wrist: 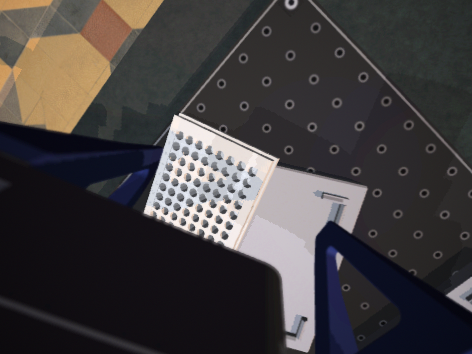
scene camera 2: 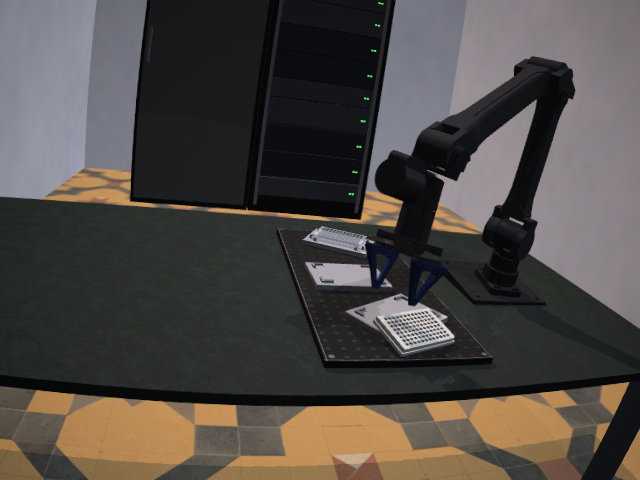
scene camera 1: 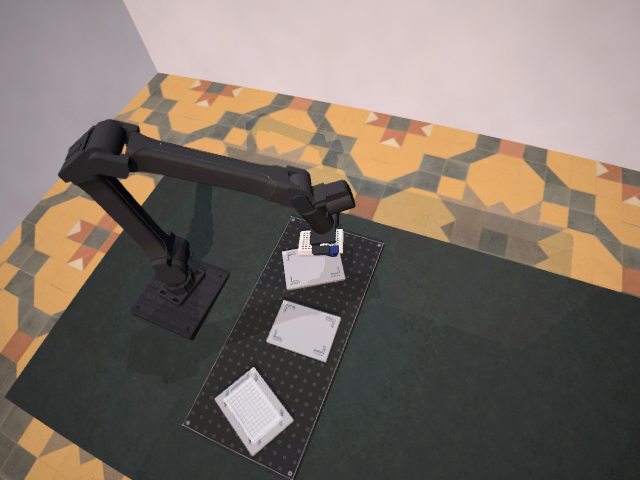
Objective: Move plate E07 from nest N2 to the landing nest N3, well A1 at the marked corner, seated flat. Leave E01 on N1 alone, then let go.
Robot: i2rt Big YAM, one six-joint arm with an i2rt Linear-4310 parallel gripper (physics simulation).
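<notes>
A white well plate lies askew at one end nest. It overlaps one side of that nest, hangs out over the board and looks tilted, not seated. The gripper is open above the plate and nest, holding nothing. The middle nest is bare, with corner brackets. Another white plate sits within the brackets of the other end nest. No nest or plate labels are readable; part of the askew plate is hidden in the wrist view.
The nests stand in a row on a black perforated board on a dark green table. The arm's base plate is beside the board. A black cabinet stands behind the table.
</notes>
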